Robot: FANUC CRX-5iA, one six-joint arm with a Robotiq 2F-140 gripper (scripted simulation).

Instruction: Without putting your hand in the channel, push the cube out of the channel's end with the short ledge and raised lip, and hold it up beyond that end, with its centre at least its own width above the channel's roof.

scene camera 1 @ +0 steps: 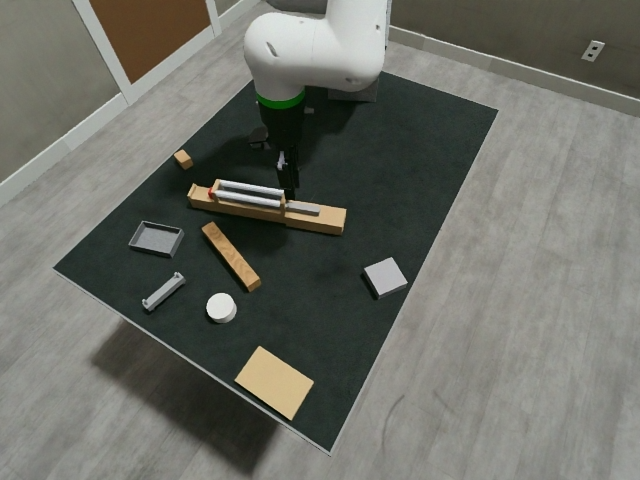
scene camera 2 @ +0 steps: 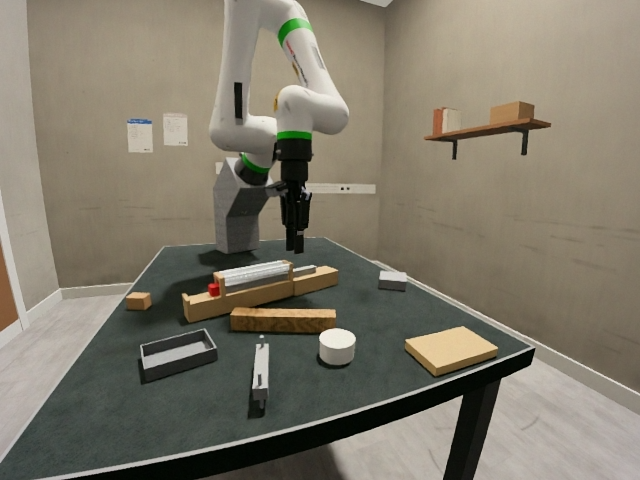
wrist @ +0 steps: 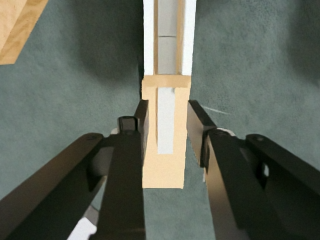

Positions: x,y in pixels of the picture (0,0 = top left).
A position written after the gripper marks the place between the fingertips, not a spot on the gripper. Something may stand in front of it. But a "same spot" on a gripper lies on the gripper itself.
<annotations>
gripper: scene camera 1 292,192; scene camera 2; wrist
grey tray: scene camera 1; scene camera 2; not seen in the wrist view (out of frame)
same spot on gripper: (wrist: 59,193) = (scene camera 2: 299,212)
same spot on grey tray: (scene camera 2: 181,346) = (scene camera 1: 167,231)
</annotations>
